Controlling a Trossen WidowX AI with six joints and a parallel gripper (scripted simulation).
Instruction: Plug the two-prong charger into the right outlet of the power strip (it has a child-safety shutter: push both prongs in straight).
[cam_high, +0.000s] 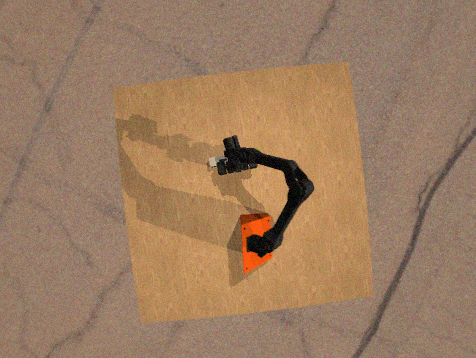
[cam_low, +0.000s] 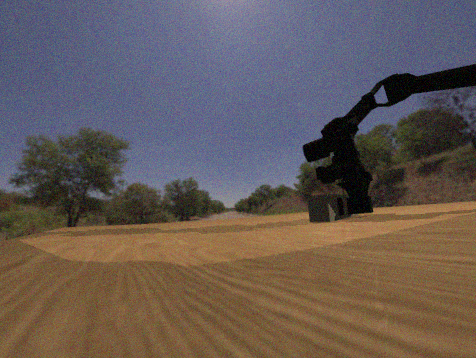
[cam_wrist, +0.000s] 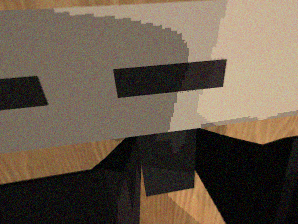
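Now: the two-prong charger 2 cm ahead of my gripper tip and 1 cm above it.
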